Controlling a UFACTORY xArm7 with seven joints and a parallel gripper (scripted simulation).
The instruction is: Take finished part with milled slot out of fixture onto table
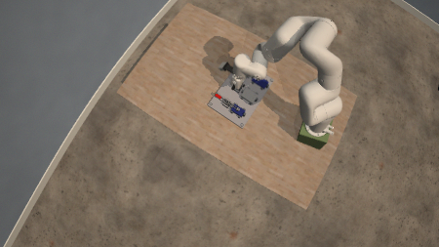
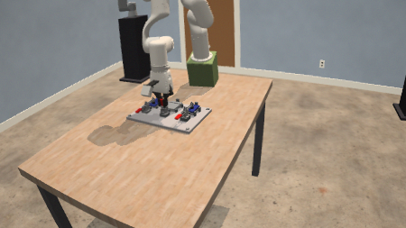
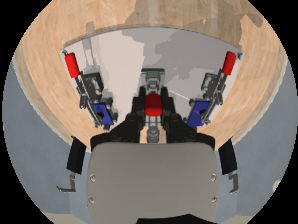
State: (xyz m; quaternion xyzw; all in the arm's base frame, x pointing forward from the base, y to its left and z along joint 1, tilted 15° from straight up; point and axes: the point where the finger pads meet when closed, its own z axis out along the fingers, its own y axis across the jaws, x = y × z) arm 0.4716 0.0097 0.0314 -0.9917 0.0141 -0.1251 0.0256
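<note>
Now: hand 9 cm past the grey finished part and 6 cm above it. The rest, counted from my hand: grey fixture plate (8 cm below, 4 cm behind).
</note>
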